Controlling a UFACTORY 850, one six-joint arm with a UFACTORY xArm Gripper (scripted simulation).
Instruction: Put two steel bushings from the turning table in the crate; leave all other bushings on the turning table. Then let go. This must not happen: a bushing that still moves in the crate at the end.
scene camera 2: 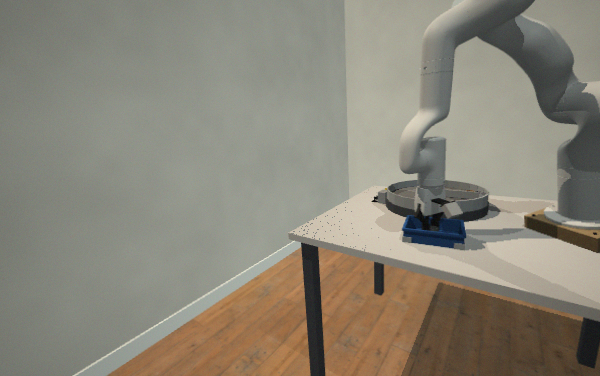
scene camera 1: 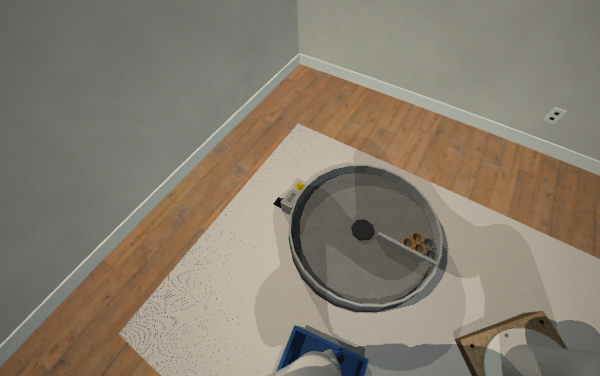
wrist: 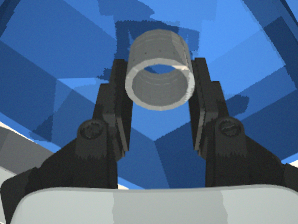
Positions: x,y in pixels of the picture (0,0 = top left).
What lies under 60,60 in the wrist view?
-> A blue crate.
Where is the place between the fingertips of my gripper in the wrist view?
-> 160,78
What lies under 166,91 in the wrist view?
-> A steel bushing.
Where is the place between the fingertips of my gripper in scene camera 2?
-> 430,231
